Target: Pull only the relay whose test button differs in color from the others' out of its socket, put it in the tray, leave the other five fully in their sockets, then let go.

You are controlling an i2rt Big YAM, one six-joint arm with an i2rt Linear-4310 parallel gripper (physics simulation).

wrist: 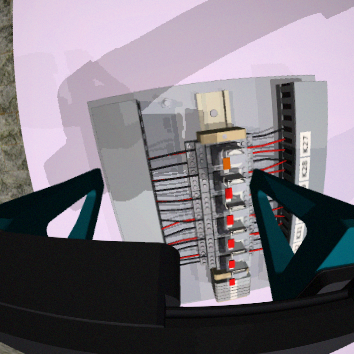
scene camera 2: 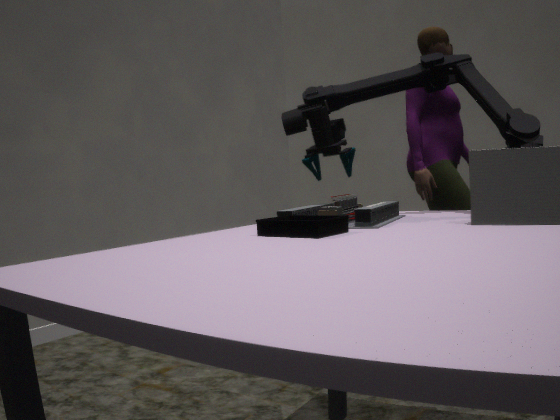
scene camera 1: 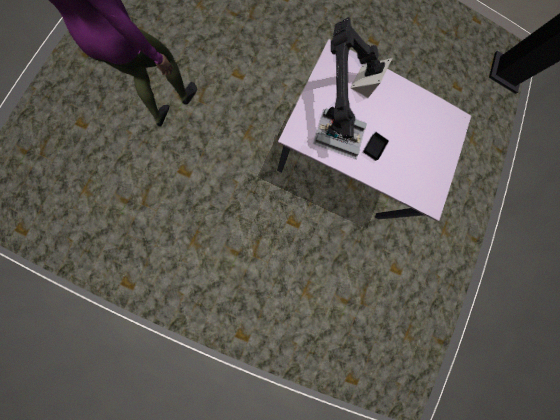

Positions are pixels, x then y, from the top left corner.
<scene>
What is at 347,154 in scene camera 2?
My gripper.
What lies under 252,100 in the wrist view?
A grey panel.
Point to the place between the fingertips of my gripper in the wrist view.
176,176
</scene>
